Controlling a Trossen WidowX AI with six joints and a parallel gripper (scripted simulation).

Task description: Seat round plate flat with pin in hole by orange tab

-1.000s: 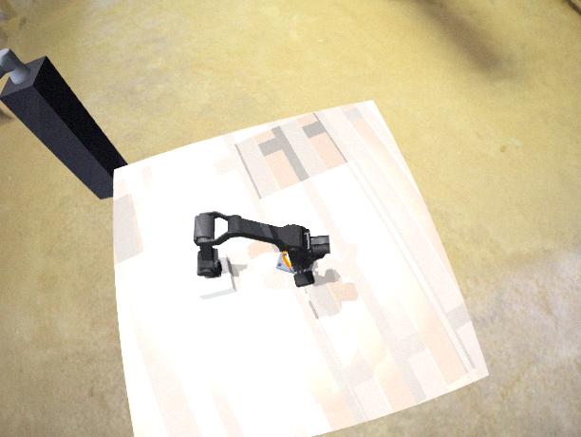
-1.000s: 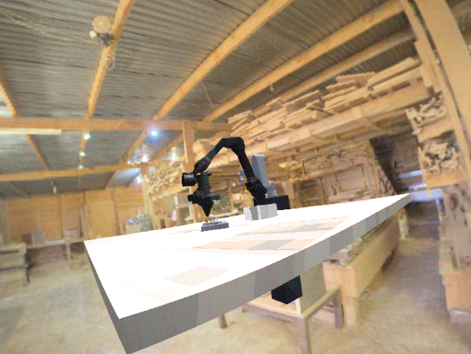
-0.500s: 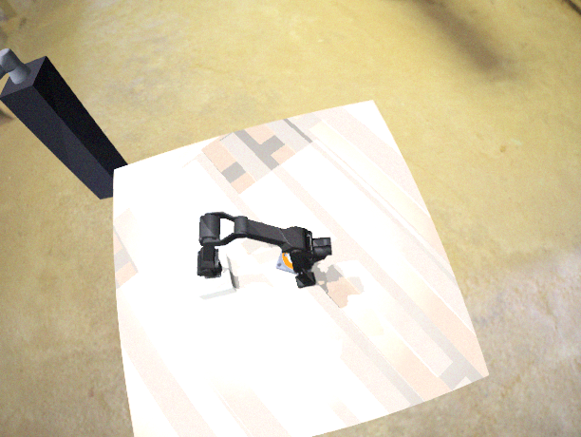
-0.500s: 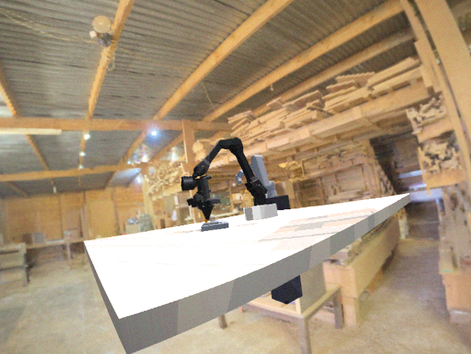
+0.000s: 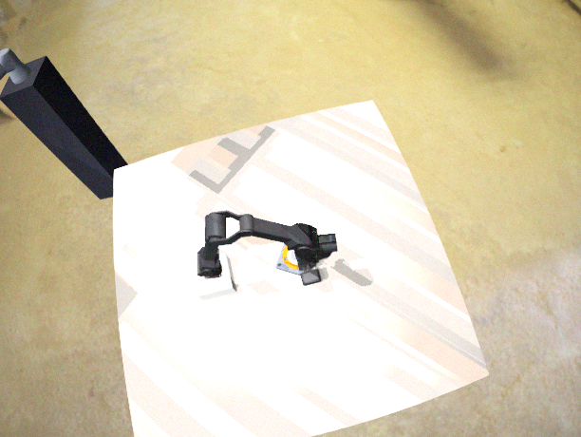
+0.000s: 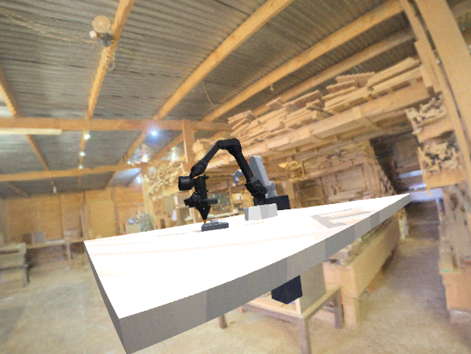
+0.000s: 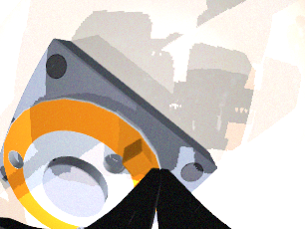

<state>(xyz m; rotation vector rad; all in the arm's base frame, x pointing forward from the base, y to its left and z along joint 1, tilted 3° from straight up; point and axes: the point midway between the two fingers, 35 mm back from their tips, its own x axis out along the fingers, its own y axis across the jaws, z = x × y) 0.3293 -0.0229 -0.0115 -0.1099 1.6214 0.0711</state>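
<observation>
The square grey base is 4 cm to the left of my gripper tip, 3 cm behind it and 2 cm below it.
</observation>
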